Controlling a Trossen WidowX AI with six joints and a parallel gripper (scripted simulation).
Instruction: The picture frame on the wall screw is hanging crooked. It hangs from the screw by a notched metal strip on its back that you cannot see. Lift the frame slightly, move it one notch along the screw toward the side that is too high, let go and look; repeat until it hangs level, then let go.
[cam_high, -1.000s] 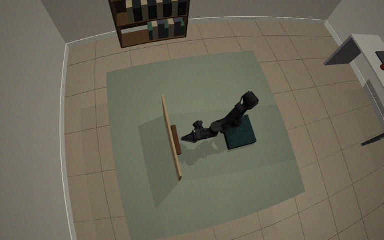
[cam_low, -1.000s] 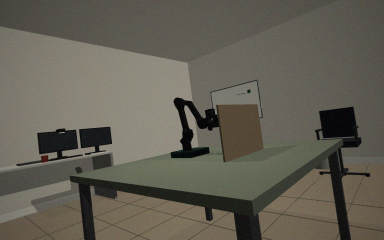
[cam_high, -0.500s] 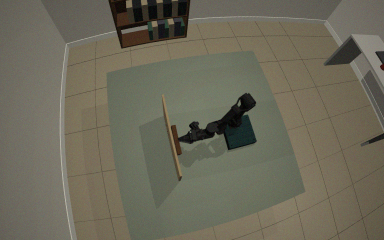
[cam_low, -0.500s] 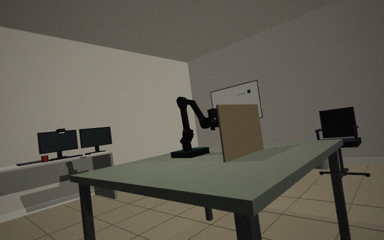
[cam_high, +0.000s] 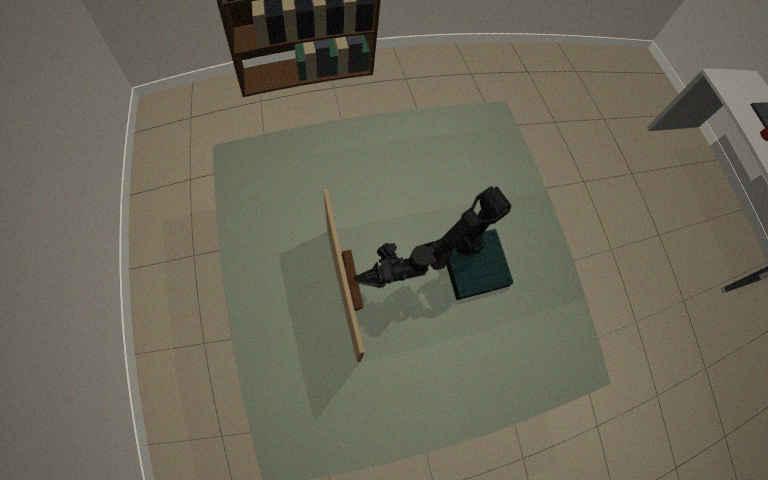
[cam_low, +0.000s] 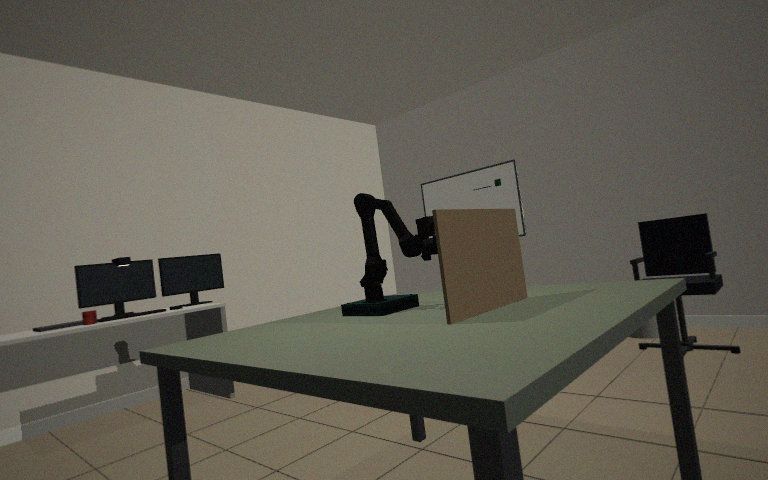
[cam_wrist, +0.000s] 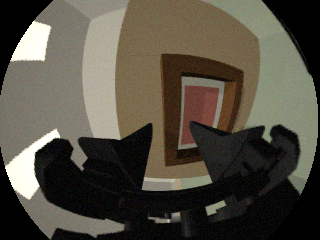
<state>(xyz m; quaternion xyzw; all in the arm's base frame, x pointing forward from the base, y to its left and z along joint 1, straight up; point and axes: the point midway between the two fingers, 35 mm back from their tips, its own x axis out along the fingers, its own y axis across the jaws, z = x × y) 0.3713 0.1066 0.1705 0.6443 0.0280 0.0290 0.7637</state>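
Now: gripper tip 50 mm above the brown picture frame, 10 mm to the left of it and 10 mm short of it. Also, from my gripper tip: tan wall board 60 mm below, 20 mm ahead, 10 mm to the right.
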